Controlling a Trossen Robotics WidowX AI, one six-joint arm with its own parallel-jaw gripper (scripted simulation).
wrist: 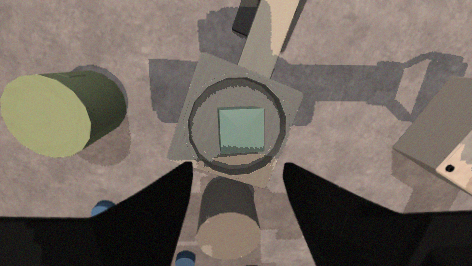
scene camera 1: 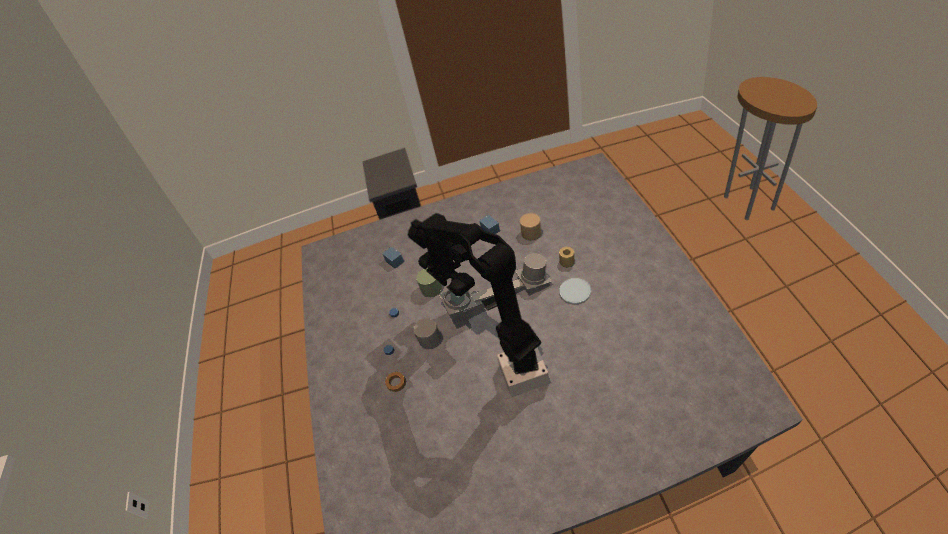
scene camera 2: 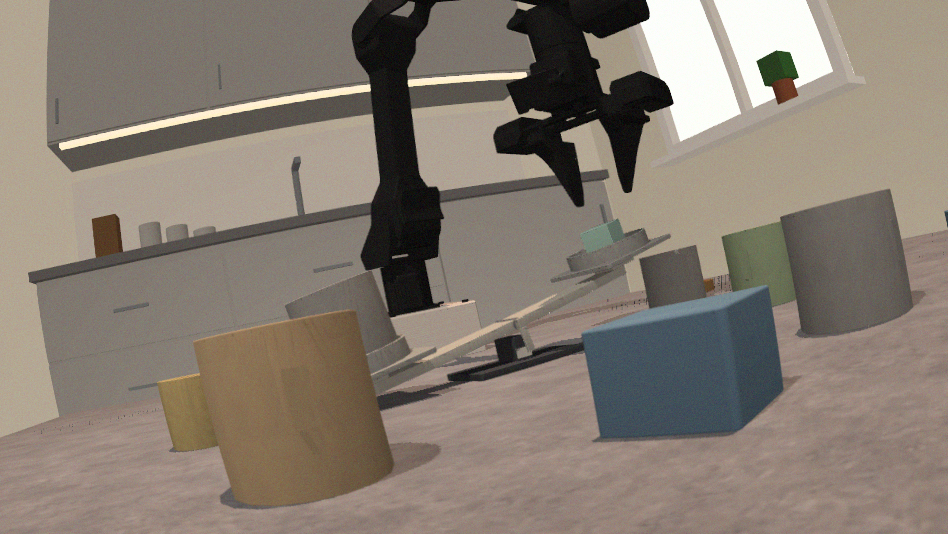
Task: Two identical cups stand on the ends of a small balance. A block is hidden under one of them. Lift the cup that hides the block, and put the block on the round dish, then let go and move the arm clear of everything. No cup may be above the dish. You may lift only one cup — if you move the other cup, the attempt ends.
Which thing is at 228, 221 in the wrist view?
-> A grey cup.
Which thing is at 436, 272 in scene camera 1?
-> My gripper.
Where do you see a grey cup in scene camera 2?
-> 847, 260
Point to a grey cup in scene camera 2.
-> At 360, 293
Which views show my gripper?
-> The wrist view, scene camera 1 and scene camera 2: all of them.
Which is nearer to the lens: the balance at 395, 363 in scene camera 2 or the grey cup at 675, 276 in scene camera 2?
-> The balance.
